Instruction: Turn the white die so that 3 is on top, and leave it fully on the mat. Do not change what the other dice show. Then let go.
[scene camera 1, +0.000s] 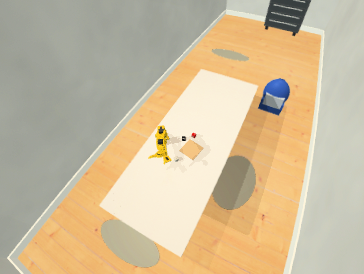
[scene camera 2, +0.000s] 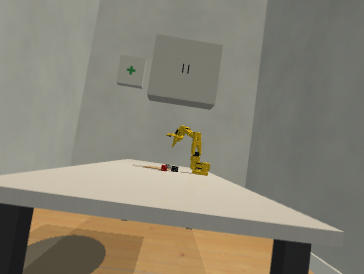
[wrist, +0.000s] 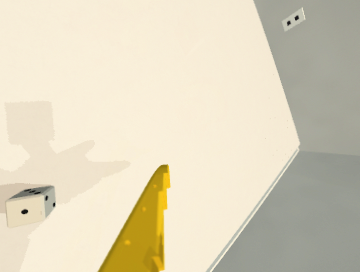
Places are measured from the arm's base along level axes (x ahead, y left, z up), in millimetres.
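Pixels of known places: hand at its tool point: (scene camera 1: 164, 163) (scene camera 2: 172, 146) (wrist: 169, 172); arm's base at its link origin: (scene camera 2: 196, 173).
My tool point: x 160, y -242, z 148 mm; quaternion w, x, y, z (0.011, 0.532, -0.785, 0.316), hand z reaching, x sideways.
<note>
For each thing: its top centre in the pictures, then the offset to it from my tool point. Level surfaces: height alone.
- white die at its top centre: (wrist: 24, 211) (scene camera 1: 176, 158) dx +12, dy +128, dz -118 mm
- square orange-tan mat at its top centre: (scene camera 1: 191, 149) dx +74, dy +265, dz -144 mm
- black die at its top centre: (scene camera 2: 175, 166) (scene camera 1: 183, 137) dx -24, dy +324, dz -118 mm
- red die at its top centre: (scene camera 2: 164, 165) (scene camera 1: 193, 134) dx +36, dy +388, dz -118 mm
- table at its surface level: dz -148 mm
The white die (scene camera 1: 177, 160) (wrist: 26, 211) lies on the table, off the square orange-tan mat (scene camera 1: 191, 149) and near its corner. In the wrist view it is at the lower left. A bright one-pip face is turned to the camera, with a darker two-pip face at the right and a foreshortened face with several pips above; I cannot tell surely which is on top. My gripper (scene camera 1: 159, 160) (scene camera 2: 170, 140) is raised high above the table, empty and apart from the die. One notched jaw (wrist: 147, 222) shows in the wrist view; the gripper is fully open.
A black die (scene camera 1: 184, 138) (scene camera 2: 174, 169) and a red die (scene camera 1: 194, 135) (scene camera 2: 164, 168) stand close together on the table (scene camera 1: 150, 200), beyond the mat in scene camera 1. The yellow arm's base (scene camera 2: 201, 168) stands beside them. Shadows fall around the mat.
</note>
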